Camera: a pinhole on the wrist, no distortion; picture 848 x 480 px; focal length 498.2 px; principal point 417.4 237.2 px. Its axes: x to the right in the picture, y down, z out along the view. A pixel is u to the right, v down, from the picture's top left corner.
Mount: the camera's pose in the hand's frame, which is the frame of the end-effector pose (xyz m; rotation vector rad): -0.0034 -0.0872 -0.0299 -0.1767 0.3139 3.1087
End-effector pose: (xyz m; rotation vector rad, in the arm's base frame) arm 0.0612 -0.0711 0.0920 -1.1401 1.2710 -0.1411
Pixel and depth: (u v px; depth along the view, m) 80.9 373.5 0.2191
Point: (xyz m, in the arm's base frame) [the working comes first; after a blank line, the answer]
In the camera's frame: -0.1480 0.0599 0.2191

0.3224 -0.0720 0.0588
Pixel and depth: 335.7 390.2 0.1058
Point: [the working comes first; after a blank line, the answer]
In the camera's frame: -0.0174 0.0325 0.1058

0.1739 -0.0716 0.1515
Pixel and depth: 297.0 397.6 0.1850
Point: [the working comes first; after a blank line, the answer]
In the camera's frame: -0.0447 0.0596 0.1850

0.2537 -0.0379 0.1359
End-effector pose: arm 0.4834 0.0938 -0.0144 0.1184 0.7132 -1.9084
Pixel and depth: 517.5 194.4 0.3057
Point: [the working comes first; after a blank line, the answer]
In the camera's frame: 0.0614 -0.0263 0.3057

0.5864 0.0379 0.2328
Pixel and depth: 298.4 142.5 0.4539
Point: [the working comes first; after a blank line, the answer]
In the camera's frame: -0.1084 -0.0863 0.4539

0.6291 -0.1898 0.2594
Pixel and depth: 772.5 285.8 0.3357
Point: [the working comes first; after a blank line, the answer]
In the camera's frame: 0.2393 0.0327 0.3357

0.6279 0.1872 0.3425
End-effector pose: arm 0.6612 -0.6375 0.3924 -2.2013 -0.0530 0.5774
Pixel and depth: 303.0 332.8 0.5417
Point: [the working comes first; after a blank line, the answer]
In the camera's frame: -0.1244 0.1039 0.5417

0.5007 -0.1853 0.1417
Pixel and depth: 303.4 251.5 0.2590
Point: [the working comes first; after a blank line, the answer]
In the camera's frame: -0.0593 0.0074 0.2590

0.5943 -0.4363 0.2890
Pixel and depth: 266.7 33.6 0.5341
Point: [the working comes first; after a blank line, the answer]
In the camera's frame: -0.1616 -0.2183 0.5341

0.5205 -0.4271 -0.0737
